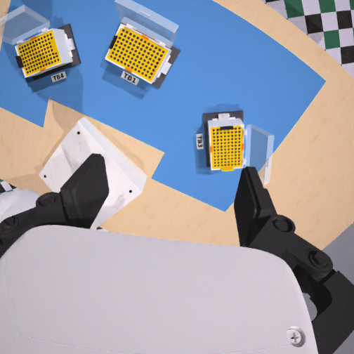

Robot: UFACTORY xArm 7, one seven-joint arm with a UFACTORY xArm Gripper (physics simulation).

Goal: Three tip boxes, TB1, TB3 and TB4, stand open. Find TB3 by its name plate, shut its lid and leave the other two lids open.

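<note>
Tip box TB3 [227,147] stands right of the middle, with yellow tips; its name plate [200,141] is at its left side. Its clear lid [259,150] stands open on the right side. Tip box TB1 [138,53] is at the upper middle, its lid [149,19] open along its top side. Tip box TB4 [40,53] is at the upper left, its lid [24,25] open along its top side. My gripper [170,179] is open and empty. Its right finger shows just below TB3's lid, its left finger over a white block; the height above them is hard to tell.
The boxes stand on a blue mat [280,80] on a wooden table [320,165]. A white square block [117,172] with dark holes lies at the lower left, partly behind the left finger. A checkered floor [332,22] shows at the upper right.
</note>
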